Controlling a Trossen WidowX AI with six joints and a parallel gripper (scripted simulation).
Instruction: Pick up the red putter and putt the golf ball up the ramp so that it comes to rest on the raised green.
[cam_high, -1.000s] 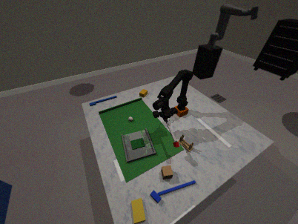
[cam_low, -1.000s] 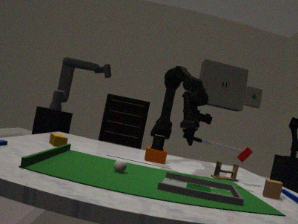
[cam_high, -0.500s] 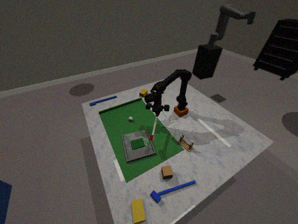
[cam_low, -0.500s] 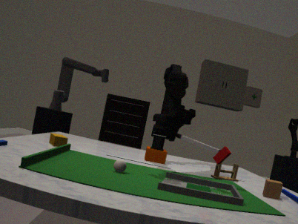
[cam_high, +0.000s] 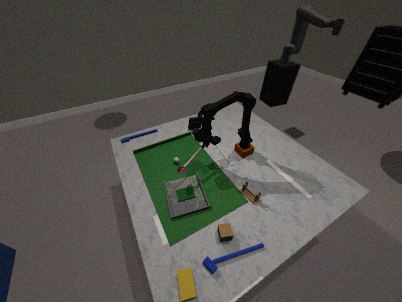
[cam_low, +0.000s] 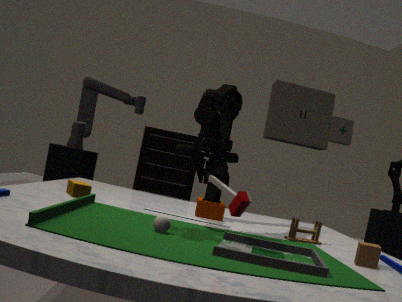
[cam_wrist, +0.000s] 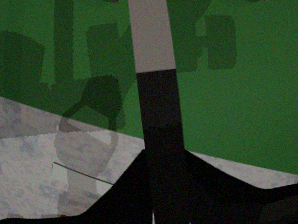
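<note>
Right now the red putter is 100 mm ahead of my gripper tip and 60 mm to the left of it. Round my gripper tip: wooden rack 350 mm to the left, 150 mm behind, 100 mm below; then grey raised frame 230 mm to the left, 210 mm ahead, 130 mm below; then white golf ball 200 mm ahead, 110 mm below, 50 mm to the right.
</note>
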